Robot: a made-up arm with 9 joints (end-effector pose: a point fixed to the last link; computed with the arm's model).
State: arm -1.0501 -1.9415 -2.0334 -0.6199 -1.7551 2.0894 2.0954 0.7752 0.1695
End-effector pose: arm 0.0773 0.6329 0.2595 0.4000 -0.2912 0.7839 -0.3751
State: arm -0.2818 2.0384 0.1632 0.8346 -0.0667 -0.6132 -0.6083 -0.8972 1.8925
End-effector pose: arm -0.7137 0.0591 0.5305 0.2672 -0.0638 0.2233 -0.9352
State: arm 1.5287 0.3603 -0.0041 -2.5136 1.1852 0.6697 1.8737 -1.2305 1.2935
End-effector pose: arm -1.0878 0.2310 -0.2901 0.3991 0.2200 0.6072 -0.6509
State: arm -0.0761 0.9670 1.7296 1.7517 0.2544 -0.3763 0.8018 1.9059 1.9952
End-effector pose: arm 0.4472 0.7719 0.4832 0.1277 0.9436 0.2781 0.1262
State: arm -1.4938 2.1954 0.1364 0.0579 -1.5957 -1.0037 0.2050 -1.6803 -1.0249
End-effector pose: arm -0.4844 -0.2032 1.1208 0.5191 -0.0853 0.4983 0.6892
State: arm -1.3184 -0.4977 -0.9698 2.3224 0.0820 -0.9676 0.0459 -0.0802 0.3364
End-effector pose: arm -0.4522 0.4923 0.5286 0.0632 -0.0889 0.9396 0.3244
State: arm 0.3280 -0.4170 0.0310 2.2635 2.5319 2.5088 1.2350 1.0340 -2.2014
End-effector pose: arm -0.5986 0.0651 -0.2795 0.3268 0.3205 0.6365 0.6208
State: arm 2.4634 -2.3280 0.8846 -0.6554 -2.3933 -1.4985 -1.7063 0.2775 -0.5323
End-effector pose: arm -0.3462 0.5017 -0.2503 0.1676 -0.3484 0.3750 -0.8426
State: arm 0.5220 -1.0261 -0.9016 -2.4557 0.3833 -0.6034 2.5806 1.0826 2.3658
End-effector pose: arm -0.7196 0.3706 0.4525 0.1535 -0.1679 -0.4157 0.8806
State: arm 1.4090 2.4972 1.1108 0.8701 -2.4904 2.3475 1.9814 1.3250 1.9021
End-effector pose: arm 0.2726 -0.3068 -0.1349 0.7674 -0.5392 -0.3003 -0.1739
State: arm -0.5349 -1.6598 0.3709 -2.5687 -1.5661 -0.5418 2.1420 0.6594 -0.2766
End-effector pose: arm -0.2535 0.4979 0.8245 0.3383 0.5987 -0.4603 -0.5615
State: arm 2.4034 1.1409 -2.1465 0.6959 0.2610 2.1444 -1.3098 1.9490 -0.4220
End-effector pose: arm -0.0708 -0.8790 -0.2526 0.7464 -0.1010 -0.1087 0.6487
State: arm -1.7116 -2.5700 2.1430 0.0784 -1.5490 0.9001 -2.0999 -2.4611 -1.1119
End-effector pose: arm 0.0711 -0.3398 0.7346 0.2370 0.3787 0.0859 -0.8905
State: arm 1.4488 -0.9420 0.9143 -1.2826 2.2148 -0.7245 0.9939 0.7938 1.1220
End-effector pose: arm -0.8441 -0.0147 -0.4034 0.5274 -0.3926 0.7176 -0.2297
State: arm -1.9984 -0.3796 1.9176 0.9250 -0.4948 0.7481 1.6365 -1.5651 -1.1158
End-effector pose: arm -0.4352 -0.9106 -0.4909 0.6205 -0.7691 0.0181 -0.1522
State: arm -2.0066 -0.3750 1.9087 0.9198 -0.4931 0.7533 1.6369 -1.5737 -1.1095
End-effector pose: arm -0.4421 -0.9040 -0.4909 0.6186 -0.7701 0.0253 -0.1539
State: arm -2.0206 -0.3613 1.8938 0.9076 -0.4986 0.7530 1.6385 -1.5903 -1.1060
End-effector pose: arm -0.4533 -0.8850 -0.5007 0.6158 -0.7696 0.0355 -0.1651
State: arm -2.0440 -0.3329 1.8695 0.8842 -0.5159 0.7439 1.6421 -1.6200 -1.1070
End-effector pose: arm -0.4705 -0.8452 -0.5256 0.6113 -0.7662 0.0512 -0.1912
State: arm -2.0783 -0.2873 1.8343 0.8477 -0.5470 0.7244 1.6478 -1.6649 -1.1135
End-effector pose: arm -0.4918 -0.7795 -0.5667 0.6038 -0.7585 0.0745 -0.2335
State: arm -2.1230 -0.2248 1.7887 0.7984 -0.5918 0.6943 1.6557 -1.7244 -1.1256
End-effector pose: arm -0.5124 -0.6860 -0.6206 0.5915 -0.7448 0.1074 -0.2895
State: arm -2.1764 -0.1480 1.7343 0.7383 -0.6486 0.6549 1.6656 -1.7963 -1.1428
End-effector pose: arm -0.5263 -0.5667 -0.6803 0.5725 -0.7242 0.1512 -0.3535
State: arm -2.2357 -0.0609 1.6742 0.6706 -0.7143 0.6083 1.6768 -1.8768 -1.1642
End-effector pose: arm -0.5281 -0.4282 -0.7366 0.5457 -0.6967 0.2056 -0.4178
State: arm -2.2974 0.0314 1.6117 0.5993 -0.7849 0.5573 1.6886 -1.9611 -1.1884
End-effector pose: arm -0.5155 -0.2807 -0.7817 0.5119 -0.6637 0.2681 -0.4749
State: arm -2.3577 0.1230 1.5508 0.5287 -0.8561 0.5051 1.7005 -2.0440 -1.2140
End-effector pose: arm -0.4899 -0.1366 -0.8108 0.4733 -0.6282 0.3342 -0.5193
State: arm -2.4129 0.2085 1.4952 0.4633 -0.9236 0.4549 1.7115 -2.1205 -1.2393
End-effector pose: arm -0.4563 -0.0073 -0.8238 0.4335 -0.5937 0.3981 -0.5488
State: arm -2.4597 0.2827 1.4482 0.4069 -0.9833 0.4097 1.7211 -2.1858 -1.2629
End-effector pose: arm -0.4213 0.0992 -0.8246 0.3963 -0.5636 0.4543 -0.5648
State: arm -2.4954 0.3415 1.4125 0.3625 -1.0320 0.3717 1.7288 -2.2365 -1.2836
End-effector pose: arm -0.3909 0.1791 -0.8187 0.3650 -0.5403 0.4985 -0.5712
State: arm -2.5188 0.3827 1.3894 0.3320 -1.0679 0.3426 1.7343 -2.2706 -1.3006
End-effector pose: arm -0.3694 0.2322 -0.8116 0.3416 -0.5252 0.5286 -0.5727
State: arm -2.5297 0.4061 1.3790 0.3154 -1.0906 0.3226 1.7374 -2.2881 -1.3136
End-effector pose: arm -0.3585 0.2611 -0.8069 0.3266 -0.5182 0.5445 -0.5730
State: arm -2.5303 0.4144 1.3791 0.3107 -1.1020 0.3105 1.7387 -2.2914 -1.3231
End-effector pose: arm -0.3567 0.2705 -0.8059 0.3190 -0.5177 0.5483 -0.5741
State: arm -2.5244 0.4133 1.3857 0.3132 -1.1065 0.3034 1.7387 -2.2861 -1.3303
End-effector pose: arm -0.3607 0.2685 -0.8072 0.3161 -0.5211 0.5449 -0.5759
